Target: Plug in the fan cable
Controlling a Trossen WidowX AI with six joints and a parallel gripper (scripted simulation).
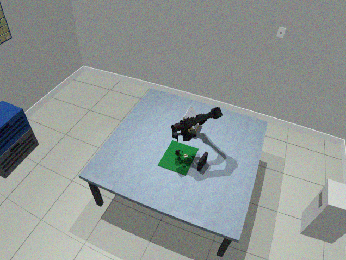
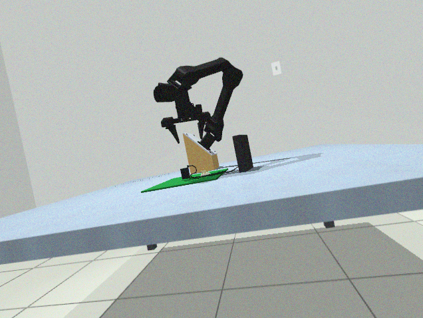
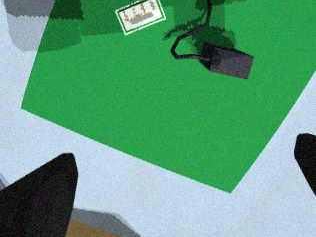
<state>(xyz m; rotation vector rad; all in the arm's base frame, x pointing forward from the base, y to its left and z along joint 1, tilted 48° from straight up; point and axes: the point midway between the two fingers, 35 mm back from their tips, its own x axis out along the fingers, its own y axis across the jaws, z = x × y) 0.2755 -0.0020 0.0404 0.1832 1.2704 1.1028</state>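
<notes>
Right now my gripper tip is 4 cm short of the black fan plug, 3 cm to the left of it and 12 cm above it. Round my gripper tip: black fan: 6 cm ahead, 19 cm to the left, 8 cm below; green board: 6 cm ahead, 1 cm to the right, 15 cm below; white four-pin header: 3 cm ahead, 4 cm to the left, 14 cm below.
</notes>
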